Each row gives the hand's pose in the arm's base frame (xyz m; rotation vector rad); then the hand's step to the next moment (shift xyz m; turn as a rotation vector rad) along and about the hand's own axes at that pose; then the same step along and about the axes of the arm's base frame.
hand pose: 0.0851 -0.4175 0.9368 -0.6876 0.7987 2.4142
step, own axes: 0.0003 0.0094 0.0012 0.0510 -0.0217 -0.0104
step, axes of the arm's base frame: -0.0062 -0.0057 0.0044 -0.0221 0.0236 -0.0462
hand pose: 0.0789 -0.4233 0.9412 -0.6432 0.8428 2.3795
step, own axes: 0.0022 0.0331 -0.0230 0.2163 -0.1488 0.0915
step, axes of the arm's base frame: -0.0162 -0.0368 -0.0032 -0.0930 0.2296 -0.1262
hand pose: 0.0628 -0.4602 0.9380 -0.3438 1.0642 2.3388
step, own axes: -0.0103 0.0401 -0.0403 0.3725 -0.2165 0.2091
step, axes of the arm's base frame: -0.0142 -0.0559 0.0028 -0.1834 0.4129 -0.1590
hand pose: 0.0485 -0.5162 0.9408 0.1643 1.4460 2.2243
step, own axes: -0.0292 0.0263 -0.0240 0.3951 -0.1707 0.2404
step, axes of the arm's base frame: 0.0087 -0.0417 0.0174 -0.2071 0.4341 -0.1083
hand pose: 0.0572 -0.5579 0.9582 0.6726 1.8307 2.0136
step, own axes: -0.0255 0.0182 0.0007 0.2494 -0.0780 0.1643
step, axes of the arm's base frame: 0.0228 -0.0153 0.0151 -0.1219 0.2810 -0.0381
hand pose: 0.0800 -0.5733 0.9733 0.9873 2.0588 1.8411
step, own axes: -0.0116 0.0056 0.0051 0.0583 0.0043 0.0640
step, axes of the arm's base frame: 0.0135 -0.0029 0.0011 -0.0065 0.0861 0.0072
